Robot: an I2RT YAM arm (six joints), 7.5 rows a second.
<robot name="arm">
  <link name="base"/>
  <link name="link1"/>
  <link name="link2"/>
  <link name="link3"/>
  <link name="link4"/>
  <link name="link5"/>
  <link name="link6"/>
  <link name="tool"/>
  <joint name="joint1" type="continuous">
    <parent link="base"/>
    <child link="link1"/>
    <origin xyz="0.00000 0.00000 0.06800" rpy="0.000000 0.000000 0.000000"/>
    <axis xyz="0 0 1"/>
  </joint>
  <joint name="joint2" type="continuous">
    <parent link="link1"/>
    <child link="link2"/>
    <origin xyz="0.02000 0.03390 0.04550" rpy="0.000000 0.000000 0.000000"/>
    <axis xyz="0 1 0"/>
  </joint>
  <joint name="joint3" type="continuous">
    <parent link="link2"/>
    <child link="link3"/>
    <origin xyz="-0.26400 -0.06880 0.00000" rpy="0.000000 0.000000 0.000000"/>
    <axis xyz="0 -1 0"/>
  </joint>
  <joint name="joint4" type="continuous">
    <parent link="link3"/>
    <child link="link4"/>
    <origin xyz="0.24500 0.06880 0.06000" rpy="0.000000 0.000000 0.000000"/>
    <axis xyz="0 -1 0"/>
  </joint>
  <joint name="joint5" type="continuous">
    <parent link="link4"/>
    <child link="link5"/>
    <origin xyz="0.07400 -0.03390 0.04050" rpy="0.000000 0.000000 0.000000"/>
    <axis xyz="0 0 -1"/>
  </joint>
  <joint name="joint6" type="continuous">
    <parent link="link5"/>
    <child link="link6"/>
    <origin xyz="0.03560 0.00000 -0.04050" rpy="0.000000 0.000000 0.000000"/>
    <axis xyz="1 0 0"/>
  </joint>
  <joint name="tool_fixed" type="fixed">
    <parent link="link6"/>
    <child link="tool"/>
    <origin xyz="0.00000 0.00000 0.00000" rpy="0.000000 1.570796 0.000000"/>
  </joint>
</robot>
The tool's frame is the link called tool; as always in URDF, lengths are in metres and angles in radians. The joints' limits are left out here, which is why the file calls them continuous.
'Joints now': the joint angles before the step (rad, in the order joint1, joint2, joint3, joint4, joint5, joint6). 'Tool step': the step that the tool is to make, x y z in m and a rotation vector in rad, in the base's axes. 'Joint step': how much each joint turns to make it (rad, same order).
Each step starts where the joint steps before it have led.
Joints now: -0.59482, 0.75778, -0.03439, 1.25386, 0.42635, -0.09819
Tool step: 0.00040, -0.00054, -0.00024, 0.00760, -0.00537, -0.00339
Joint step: 0.00008, 0.00843, 0.00132, 0.00418, 0.00724, 0.00747
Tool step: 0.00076, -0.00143, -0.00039, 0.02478, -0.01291, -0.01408
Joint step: 0.00034, 0.00959, 0.00546, -0.00798, 0.02511, 0.02068
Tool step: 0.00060, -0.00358, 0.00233, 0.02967, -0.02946, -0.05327
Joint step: -0.00491, 0.02409, 0.01646, 0.00669, 0.06136, 0.01836
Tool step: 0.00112, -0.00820, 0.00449, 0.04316, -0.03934, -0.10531
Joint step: -0.02092, 0.05193, 0.03435, 0.01485, 0.10109, 0.01901
